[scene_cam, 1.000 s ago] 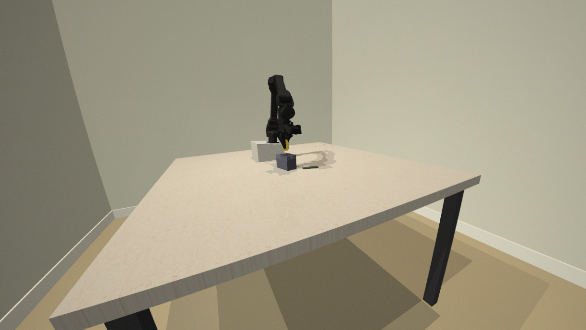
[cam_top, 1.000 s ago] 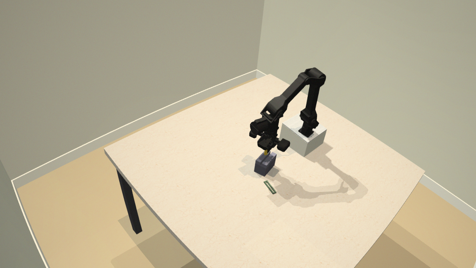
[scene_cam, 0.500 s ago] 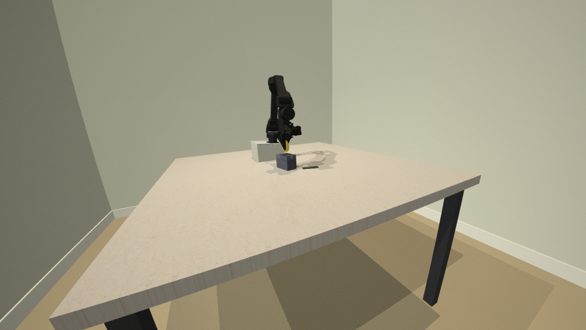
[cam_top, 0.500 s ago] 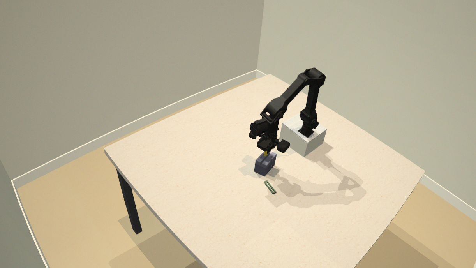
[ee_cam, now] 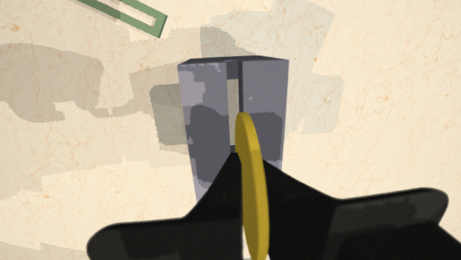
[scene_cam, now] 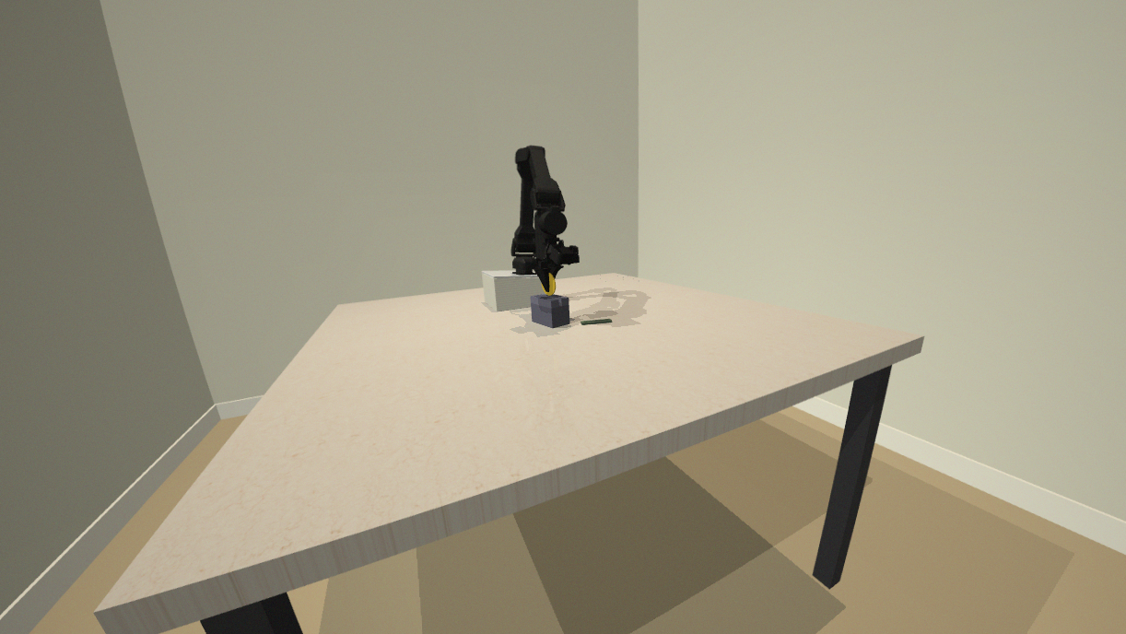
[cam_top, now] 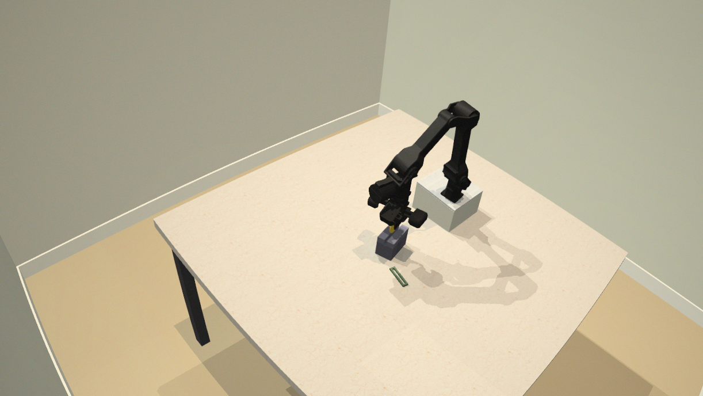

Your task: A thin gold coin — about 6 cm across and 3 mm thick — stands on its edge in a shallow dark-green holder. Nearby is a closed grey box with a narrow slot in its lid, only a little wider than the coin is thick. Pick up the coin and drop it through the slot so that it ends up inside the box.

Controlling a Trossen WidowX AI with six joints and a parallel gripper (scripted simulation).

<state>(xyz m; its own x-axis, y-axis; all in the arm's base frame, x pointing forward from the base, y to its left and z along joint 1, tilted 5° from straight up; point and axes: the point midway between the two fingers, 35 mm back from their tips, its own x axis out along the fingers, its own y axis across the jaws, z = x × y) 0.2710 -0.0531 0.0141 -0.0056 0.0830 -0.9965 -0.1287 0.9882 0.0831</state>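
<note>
Right now my gripper tip is 2 cm below the coin.
</note>
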